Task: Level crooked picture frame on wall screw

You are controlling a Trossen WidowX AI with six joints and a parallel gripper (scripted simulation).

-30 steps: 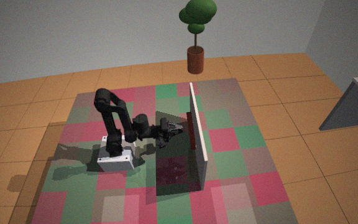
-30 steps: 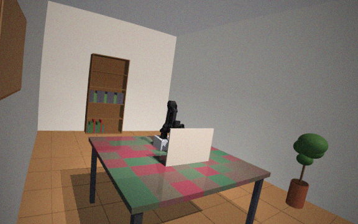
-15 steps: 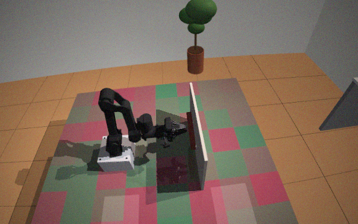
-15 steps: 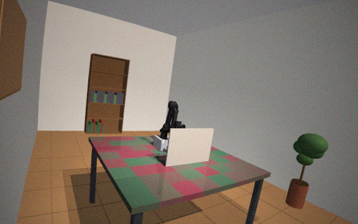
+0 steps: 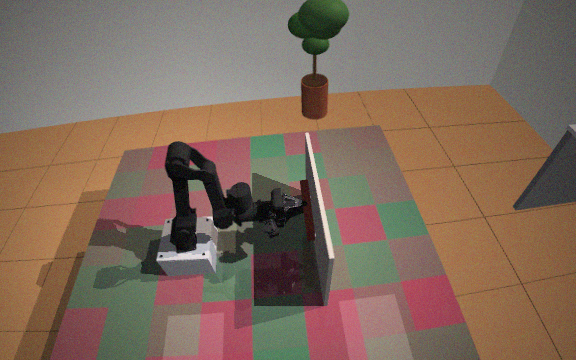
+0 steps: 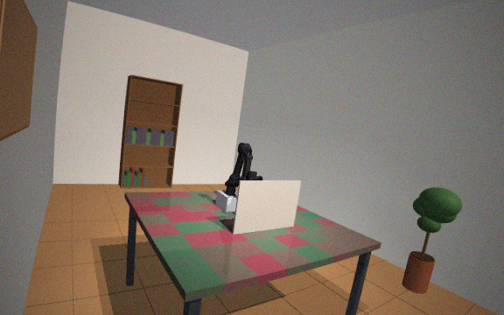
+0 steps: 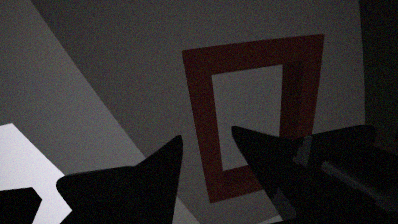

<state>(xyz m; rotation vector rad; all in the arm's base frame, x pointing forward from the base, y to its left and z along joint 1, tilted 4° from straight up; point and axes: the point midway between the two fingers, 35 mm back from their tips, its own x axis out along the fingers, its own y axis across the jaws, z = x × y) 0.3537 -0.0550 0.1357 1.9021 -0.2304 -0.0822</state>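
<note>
My gripper tip is 50 mm above the picture frame, 20 mm to the right of it and 20 mm short of it. The rest, counted from my gripper tip: wall panel (60 mm below, 20 mm ahead).
</note>
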